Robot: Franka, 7 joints.
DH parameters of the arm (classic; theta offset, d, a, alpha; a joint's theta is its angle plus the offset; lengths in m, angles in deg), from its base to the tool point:
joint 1: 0 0.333 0 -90
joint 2: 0 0 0 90
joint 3: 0 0.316 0.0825 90
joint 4: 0 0 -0.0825 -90
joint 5: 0 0.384 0 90
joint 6: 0 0 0.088 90
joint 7: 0 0.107 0 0
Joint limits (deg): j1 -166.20..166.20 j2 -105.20..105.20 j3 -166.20..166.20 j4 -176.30..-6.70 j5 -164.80..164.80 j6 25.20..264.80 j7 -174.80..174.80
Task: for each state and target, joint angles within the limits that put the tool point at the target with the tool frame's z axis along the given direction. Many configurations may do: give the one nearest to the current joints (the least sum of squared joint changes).
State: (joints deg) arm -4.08 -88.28 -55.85 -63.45 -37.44 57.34 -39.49
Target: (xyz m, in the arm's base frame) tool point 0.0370 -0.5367 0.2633 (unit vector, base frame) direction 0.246 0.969 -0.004
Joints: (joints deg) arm 35.97 -105.20 -85.30 -85.43 -12.51 44.64 -39.49
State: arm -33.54 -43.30 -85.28 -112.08 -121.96 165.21 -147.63
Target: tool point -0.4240 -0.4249 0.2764 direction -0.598 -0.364 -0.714
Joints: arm -21.28 -50.12 -109.78 -117.43 -113.37 140.50 -147.63
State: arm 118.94 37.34 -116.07 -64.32 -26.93 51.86 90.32
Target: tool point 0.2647 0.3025 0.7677 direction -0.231 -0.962 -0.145
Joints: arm 123.70 52.74 -114.20 -83.31 -45.42 52.30 90.32
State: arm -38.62 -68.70 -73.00 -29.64 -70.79 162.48 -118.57
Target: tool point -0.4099 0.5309 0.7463 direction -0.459 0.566 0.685
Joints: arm -55.30 -67.27 -85.40 -6.72 -85.57 200.28 -118.57
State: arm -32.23 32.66 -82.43 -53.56 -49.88 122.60 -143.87
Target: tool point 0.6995 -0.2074 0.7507 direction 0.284 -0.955 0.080
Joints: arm 9.97 43.61 -58.23 -40.98 -41.80 131.68 -143.87
